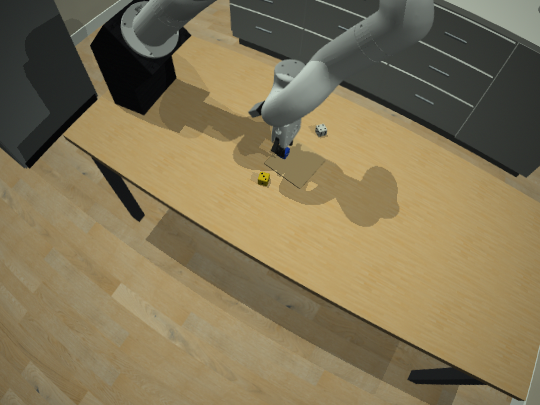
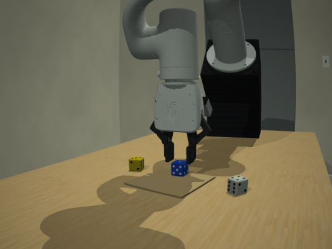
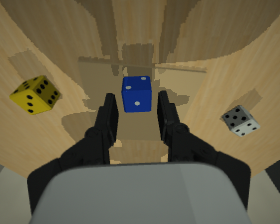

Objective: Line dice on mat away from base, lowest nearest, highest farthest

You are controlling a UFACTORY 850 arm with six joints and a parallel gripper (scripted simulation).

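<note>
My hand is 30 mm above the blue die. Round my hand: white die 150 mm to the left, 60 mm ahead, 40 mm below; tan mat 50 mm below, 50 mm ahead; yellow die 110 mm to the right, 40 mm below.
</note>
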